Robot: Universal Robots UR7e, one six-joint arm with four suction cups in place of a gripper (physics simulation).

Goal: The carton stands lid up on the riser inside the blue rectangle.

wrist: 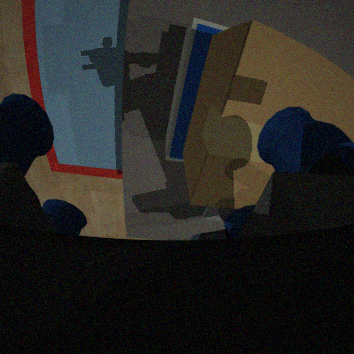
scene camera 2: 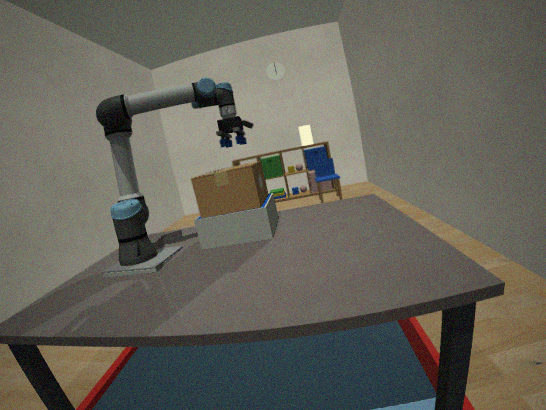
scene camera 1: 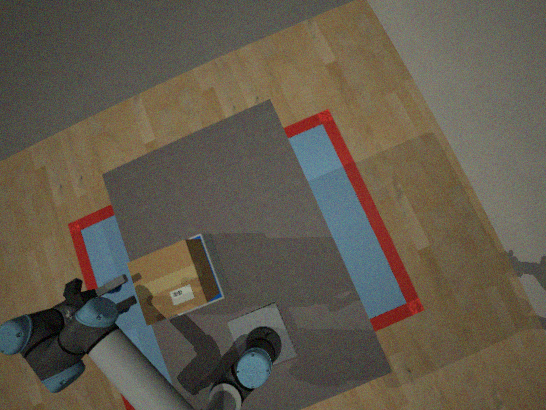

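Note:
The brown carton [scene camera 1: 162, 272] [scene camera 2: 227, 192] [wrist: 295, 65] stands upright on the pale grey riser [scene camera 2: 237, 231]. A tape strip and a label [scene camera 1: 181, 295] show on its top face. Blue margin of the riser's rectangle [scene camera 1: 213, 280] [wrist: 192, 90] shows along two opposite sides of the carton; the carton hides the rest, so its edges on the other sides are hard to judge. My four-cup suction gripper [scene camera 1: 119, 292] [scene camera 2: 233, 141] [wrist: 155, 172] is open and holds nothing. It hangs higher than the carton and, in scene camera 1, to its left, over the table's left edge.
The grey table [scene camera 1: 225, 175] [scene camera 2: 325, 260] stands over a blue mat [scene camera 1: 350, 215] [scene camera 2: 270, 370] [wrist: 75, 130] with a red border. The arm's base plate [scene camera 1: 245, 317] [scene camera 2: 165, 260] is close to the riser. A blue chair [scene camera 2: 327, 176] stands beyond the table.

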